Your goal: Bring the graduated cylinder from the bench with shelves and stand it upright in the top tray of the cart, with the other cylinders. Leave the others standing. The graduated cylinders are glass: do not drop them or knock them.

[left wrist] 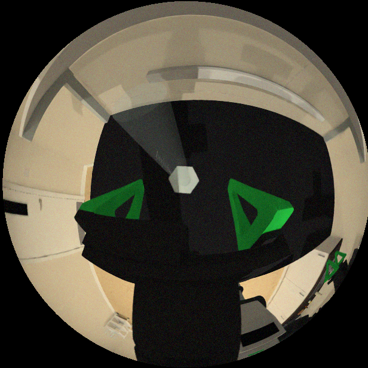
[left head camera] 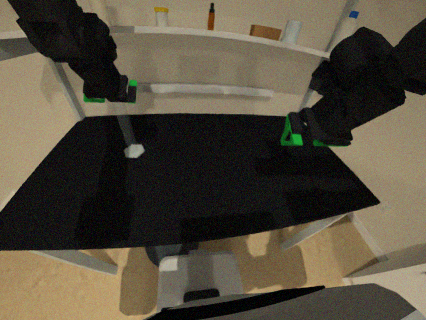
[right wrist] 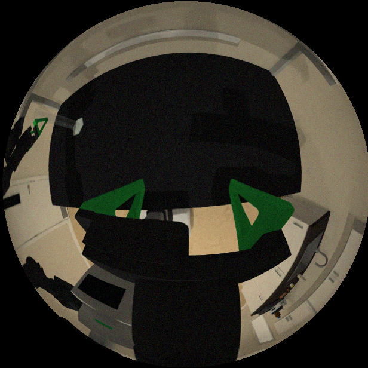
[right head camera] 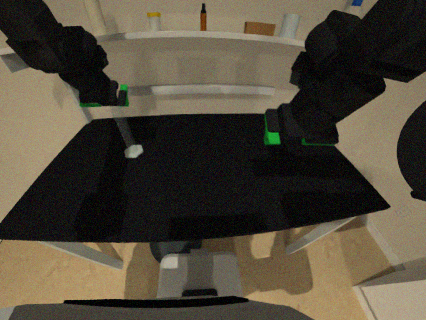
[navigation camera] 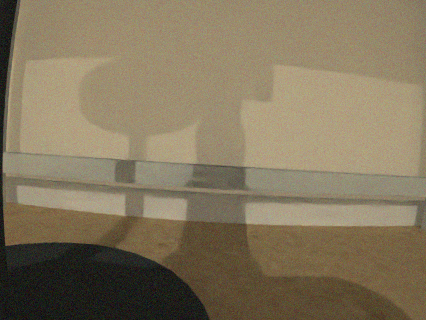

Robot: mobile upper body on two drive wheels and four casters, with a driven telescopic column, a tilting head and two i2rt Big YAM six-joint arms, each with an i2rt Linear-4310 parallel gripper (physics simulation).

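Frame: origin at the left arm's base, x ahead, y left, z up, level; centimetres.
Seen in the pictures: left gripper, fingertip midpoint: [left head camera: 119, 101] [right head camera: 114, 104]; right gripper, fingertip midpoint: [left head camera: 298, 143] [right head camera: 284, 142].
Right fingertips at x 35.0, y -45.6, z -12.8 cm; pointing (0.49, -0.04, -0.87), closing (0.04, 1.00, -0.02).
Note:
Pixels of each thing's top centre, then the offset from my right fingertips to it. Level surfaces: height alone.
- clear graduated cylinder, middle of its top: [left head camera: 109, 72] [right head camera: 104, 78] dx +27.6, dy +52.0, dz +7.4 cm
- black bench top, its level: dz -26.1 cm
- yellow-capped jar, middle of its top: [left head camera: 161, 8] [right head camera: 153, 13] dx +49.0, dy +37.2, dz +25.6 cm
- orange bottle, middle of its top: [left head camera: 212, 3] dx +50.9, dy +18.0, dz +28.8 cm
- brown box, middle of its top: [right head camera: 259, 23] [left head camera: 266, 27] dx +47.5, dy -4.3, dz +23.6 cm
- pale container, middle of its top: [right head camera: 292, 15] [left head camera: 295, 21] dx +54.6, dy -20.7, dz +28.6 cm
The clear graduated cylinder [left head camera: 127, 131] [right head camera: 125, 131] [left wrist: 159, 142] stands upright on the black bench top [left head camera: 215, 175] [right head camera: 210, 175], left of the middle, on a pale hexagonal foot. The foot also shows in the right wrist view, where the cylinder [right wrist: 78, 126] is at the left. Its upper part is faint near my left gripper [left head camera: 114, 94] [right head camera: 106, 100] [left wrist: 186, 182], which is open, with nothing between its fingers. My right gripper [left head camera: 311, 139] [right head camera: 295, 140] [right wrist: 186, 183] is open and empty above the bench's right part. I cannot make out the cart or its other cylinders clearly.
A shelf [left head camera: 220, 34] behind the bench carries a yellow-capped jar [left head camera: 161, 18], an orange bottle [left head camera: 211, 20], a brown box [left head camera: 265, 32] and a pale container [left head camera: 291, 32]. A small white tiered thing [left wrist: 118, 324] shows far off. A dark round base [navigation camera: 90, 285] stands on the floor.

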